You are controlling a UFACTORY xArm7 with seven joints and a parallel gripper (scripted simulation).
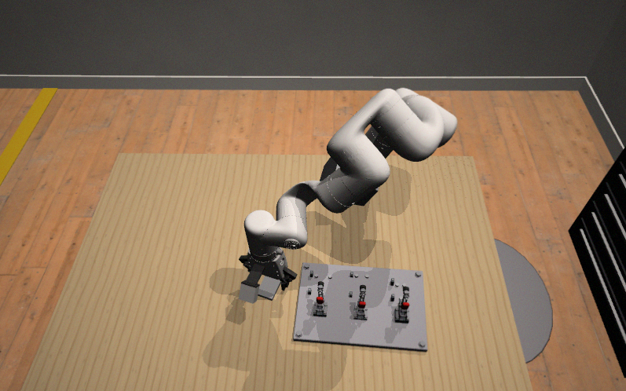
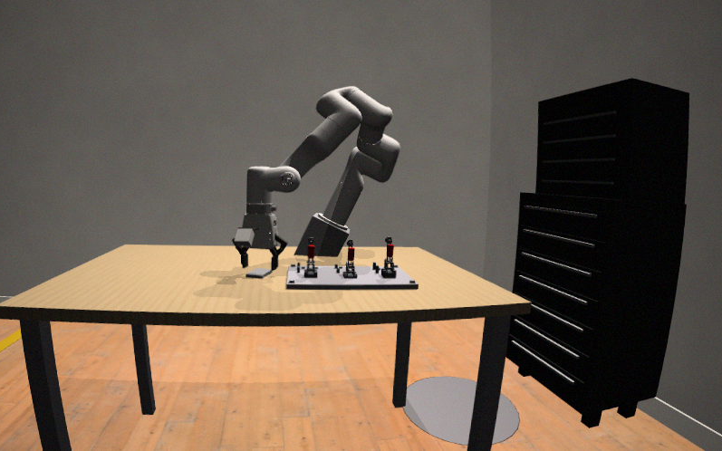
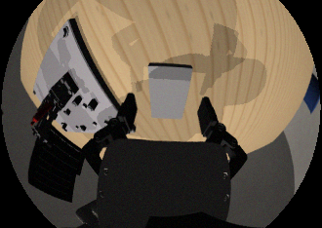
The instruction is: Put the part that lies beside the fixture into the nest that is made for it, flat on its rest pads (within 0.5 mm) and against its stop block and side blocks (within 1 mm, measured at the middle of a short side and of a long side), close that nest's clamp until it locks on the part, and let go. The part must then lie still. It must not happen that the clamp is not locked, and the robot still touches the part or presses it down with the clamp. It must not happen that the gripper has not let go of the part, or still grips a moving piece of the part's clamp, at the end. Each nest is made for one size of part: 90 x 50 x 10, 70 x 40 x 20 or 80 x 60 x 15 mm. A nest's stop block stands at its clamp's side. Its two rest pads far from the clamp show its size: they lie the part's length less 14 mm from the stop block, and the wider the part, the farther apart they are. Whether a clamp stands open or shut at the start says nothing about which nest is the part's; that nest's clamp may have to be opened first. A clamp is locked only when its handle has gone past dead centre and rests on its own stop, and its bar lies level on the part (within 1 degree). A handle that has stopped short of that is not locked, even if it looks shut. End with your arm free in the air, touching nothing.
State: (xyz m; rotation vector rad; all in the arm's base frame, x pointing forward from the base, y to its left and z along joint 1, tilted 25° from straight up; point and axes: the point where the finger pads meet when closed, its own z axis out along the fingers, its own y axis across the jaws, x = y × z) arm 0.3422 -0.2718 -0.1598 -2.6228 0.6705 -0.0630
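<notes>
Right now my hand is 20 mm above the grey flat part.
</notes>
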